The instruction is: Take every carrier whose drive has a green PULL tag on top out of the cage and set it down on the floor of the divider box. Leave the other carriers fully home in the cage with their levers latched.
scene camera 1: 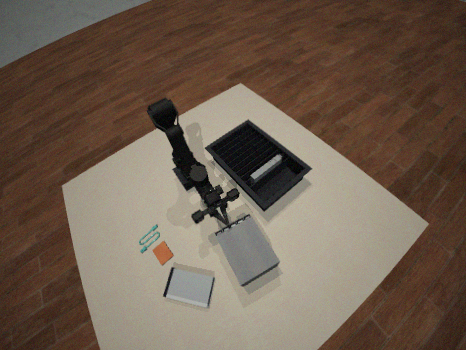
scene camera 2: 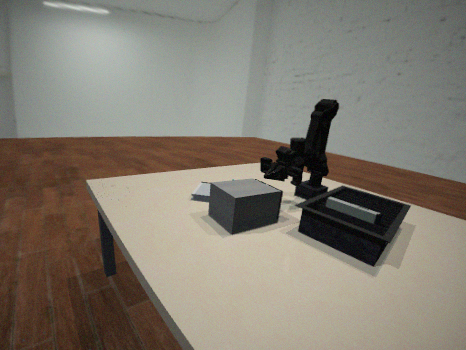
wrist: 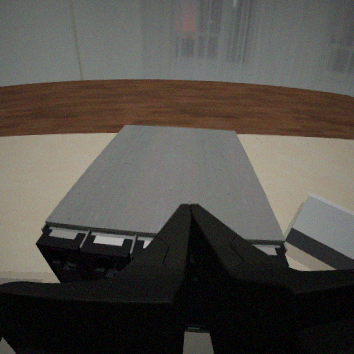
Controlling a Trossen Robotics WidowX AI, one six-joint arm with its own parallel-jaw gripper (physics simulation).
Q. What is the gripper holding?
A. Nothing.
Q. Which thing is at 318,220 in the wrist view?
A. A grey flat box.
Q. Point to a black divider box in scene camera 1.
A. At 246,148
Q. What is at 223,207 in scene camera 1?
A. The gripper.
